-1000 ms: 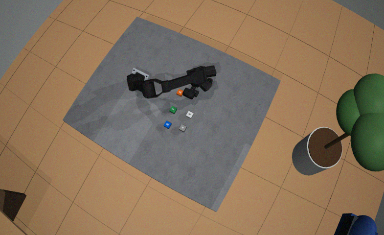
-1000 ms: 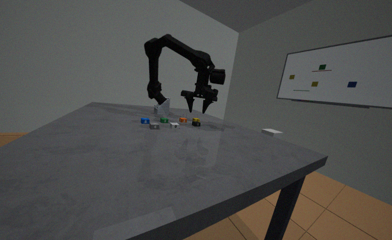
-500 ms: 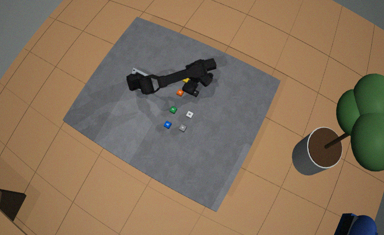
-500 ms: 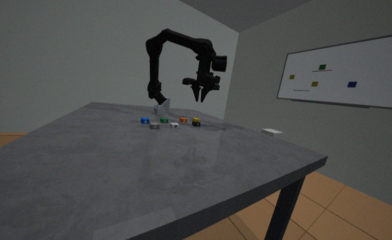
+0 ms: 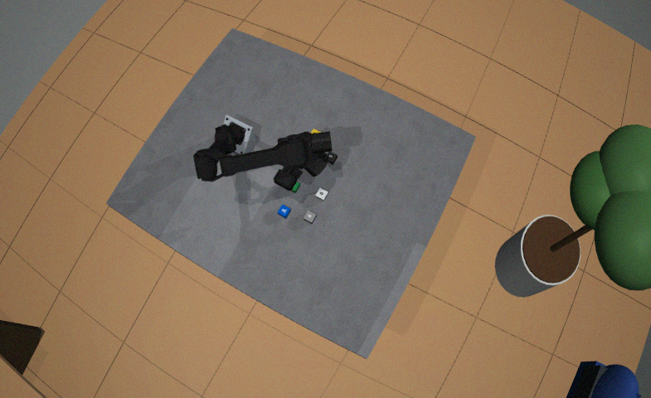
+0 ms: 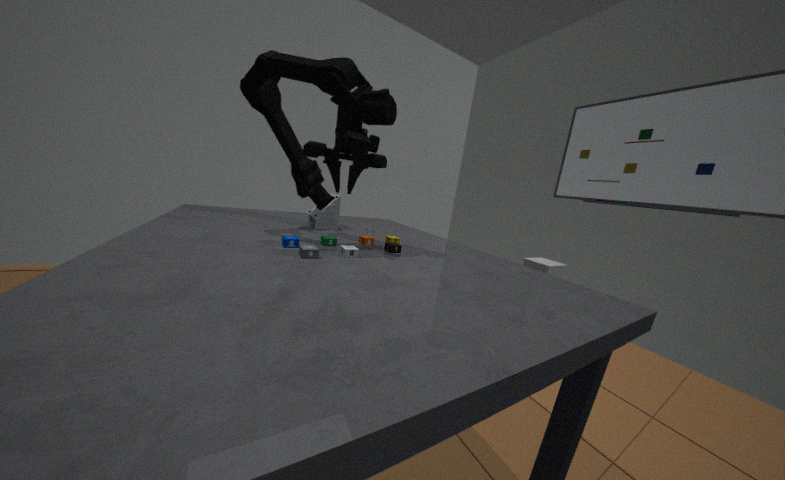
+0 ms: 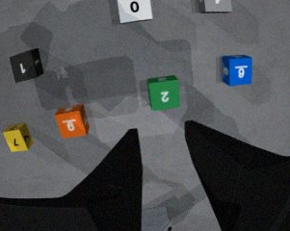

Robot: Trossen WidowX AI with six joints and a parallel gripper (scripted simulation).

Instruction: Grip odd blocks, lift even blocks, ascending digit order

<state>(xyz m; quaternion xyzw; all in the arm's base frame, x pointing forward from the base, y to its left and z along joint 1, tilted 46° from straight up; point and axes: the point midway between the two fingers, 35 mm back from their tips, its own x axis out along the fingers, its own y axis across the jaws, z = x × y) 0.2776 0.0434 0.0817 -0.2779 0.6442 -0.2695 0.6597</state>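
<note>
The green block marked 2 lies 2 cm behind my gripper tip, 2 cm to the right of it and 12 cm below it. Also, from my gripper tip: orange block (4 cm behind, 9 cm to the left, 12 cm below); white block marked 0 (8 cm ahead, 12 cm below); blue block (11 cm to the right, 12 cm below).
</note>
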